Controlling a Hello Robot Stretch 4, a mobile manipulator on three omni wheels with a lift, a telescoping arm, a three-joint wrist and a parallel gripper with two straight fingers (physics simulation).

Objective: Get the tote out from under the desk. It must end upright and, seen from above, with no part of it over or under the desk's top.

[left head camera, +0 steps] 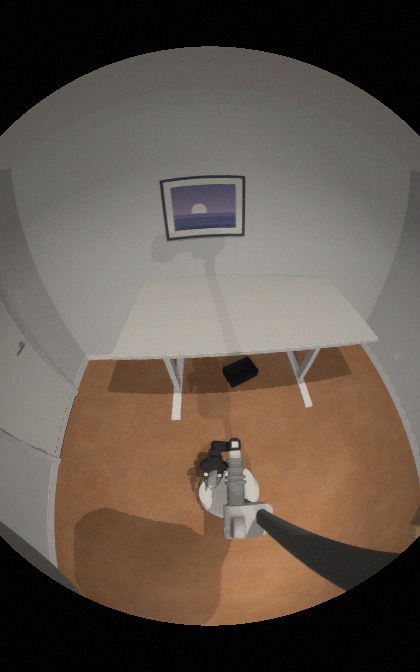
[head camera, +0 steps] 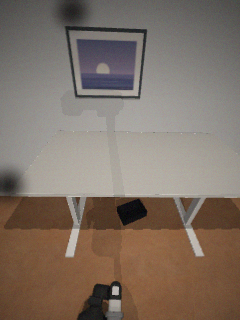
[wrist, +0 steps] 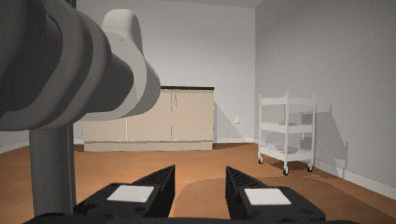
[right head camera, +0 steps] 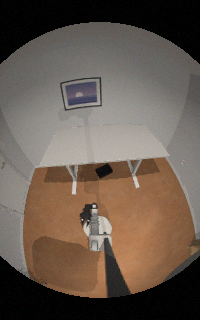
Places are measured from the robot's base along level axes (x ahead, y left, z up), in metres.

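Pixels of known places: gripper, fingertip midpoint: (left head camera: 210, 487) (wrist: 200, 180) (right head camera: 84, 225).
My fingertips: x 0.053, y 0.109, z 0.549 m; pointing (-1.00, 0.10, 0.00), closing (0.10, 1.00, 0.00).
Behind a point stands the place of what it marks.
A black tote (head camera: 132, 212) {x 1.126, y -0.161, z -0.025 m} (left head camera: 240, 372) {x 1.124, y -0.160, z -0.025 m} (right head camera: 104, 171) {x 1.111, y -0.169, z -0.025 m} sits on the floor under the desk (head camera: 150, 167) {x 0.844, y -0.197, z 0.922 m} (left head camera: 280, 315) {x 0.854, y -0.282, z 0.922 m} (right head camera: 125, 142) {x 0.872, y -0.387, z 0.922 m}, between its two legs and turned at an angle. It looks upright; its far part is close to or behind the front edge of the desk's top in the head views. My gripper (left head camera: 213, 484) {x 0.053, y 0.108, z 0.549 m} (wrist: 200, 180) {x 0.053, y 0.108, z 0.549 m} is open and empty, held beside the arm over the base and pointing away from the desk. The tote does not show in the wrist view.
The desk's left foot (head camera: 72, 242) (left head camera: 176, 405) and right foot (head camera: 195, 242) (left head camera: 305, 394) reach out toward me on either side of the tote. A wall with a picture (head camera: 107, 62) {x 1.384, y 0.135, z 1.474 m} stands behind the desk. The wrist view shows a beige cabinet (wrist: 192, 117) {x -2.758, y 0.232, z 0.450 m} and a white cart (wrist: 272, 127) {x -1.826, y 0.998, z 0.403 m}.
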